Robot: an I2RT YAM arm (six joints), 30 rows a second.
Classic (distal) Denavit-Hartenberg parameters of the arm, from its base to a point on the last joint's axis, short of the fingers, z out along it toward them. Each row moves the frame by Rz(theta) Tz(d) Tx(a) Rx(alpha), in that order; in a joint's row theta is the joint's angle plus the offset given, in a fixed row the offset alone. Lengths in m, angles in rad.
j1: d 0.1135; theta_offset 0; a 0.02; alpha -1.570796
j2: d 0; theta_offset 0; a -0.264; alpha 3.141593
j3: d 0; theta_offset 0.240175; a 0.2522; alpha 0
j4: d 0; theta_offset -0.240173; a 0.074; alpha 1.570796
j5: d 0; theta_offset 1.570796; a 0; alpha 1.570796
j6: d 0.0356; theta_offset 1.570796; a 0; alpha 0
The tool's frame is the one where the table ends.
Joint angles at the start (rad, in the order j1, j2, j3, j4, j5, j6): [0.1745, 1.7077, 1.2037, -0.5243, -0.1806, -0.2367]
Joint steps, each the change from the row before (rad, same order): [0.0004, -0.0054, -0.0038, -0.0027, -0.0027, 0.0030]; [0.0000, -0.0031, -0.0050, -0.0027, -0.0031, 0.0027]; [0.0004, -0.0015, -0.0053, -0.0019, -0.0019, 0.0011]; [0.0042, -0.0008, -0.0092, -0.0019, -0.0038, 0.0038]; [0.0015, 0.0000, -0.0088, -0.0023, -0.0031, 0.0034]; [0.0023, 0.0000, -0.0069, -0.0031, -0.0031, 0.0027]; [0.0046, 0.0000, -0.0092, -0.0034, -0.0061, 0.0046]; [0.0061, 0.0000, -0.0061, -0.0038, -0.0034, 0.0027]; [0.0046, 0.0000, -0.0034, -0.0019, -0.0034, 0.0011]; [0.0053, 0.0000, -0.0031, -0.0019, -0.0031, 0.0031]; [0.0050, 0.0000, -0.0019, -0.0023, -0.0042, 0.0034]
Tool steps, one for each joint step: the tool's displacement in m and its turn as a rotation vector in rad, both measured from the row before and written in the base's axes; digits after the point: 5 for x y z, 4 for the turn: [-0.00144, -0.00001, 0.00053, 0.0035, 0.0023, -0.0007]; [-0.00137, -0.00013, -0.00060, 0.0031, 0.0057, -0.0007]; [-0.00121, 0.00000, -0.00118, 0.0011, 0.0062, 0.0004]; [-0.00205, 0.00127, -0.00256, 0.0031, 0.0118, 0.0029]; [-0.00177, 0.00032, -0.00271, 0.0022, 0.0123, 0.0001]; [-0.00162, 0.00063, -0.00218, 0.0020, 0.0111, 0.0015]; [-0.00224, 0.00142, -0.00283, 0.0049, 0.0147, 0.0035]; [-0.00187, 0.00190, -0.00195, 0.0022, 0.0111, 0.0053]; [-0.00113, 0.00150, -0.00106, 0.0024, 0.0061, 0.0052]; [-0.00114, 0.00173, -0.00097, 0.0029, 0.0064, 0.0040]; [-0.00098, 0.00169, -0.00063, 0.0041, 0.0059, 0.0039]
